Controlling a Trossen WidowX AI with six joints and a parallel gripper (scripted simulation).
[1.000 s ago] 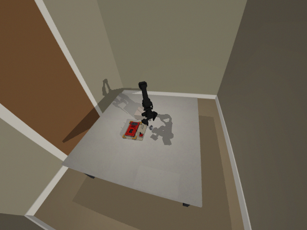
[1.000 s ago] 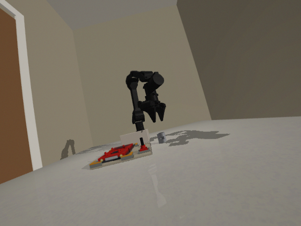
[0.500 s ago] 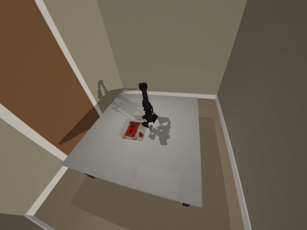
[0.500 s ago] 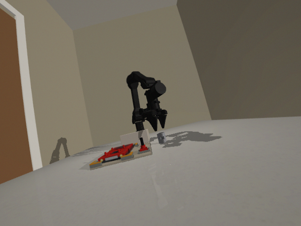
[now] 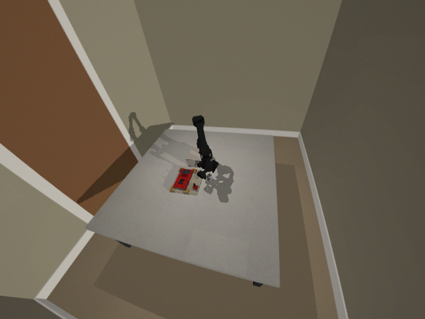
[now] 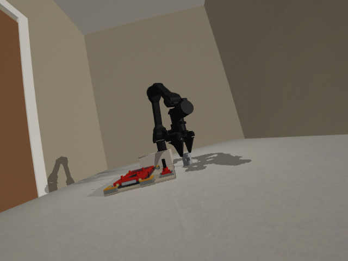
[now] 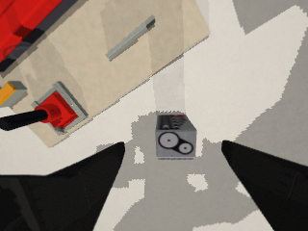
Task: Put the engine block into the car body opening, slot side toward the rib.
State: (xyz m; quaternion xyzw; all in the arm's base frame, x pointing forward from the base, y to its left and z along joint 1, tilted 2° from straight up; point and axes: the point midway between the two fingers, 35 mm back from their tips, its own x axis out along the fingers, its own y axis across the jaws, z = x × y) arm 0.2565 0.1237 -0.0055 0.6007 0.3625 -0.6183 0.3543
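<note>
My gripper tip is now 20 mm above the engine block. From my gripper tip the other things lie so: beige base board 190 mm to the right, 50 mm ahead, 30 mm below; then black upright post 110 mm ahead, 90 mm to the right, 10 mm below.
</note>
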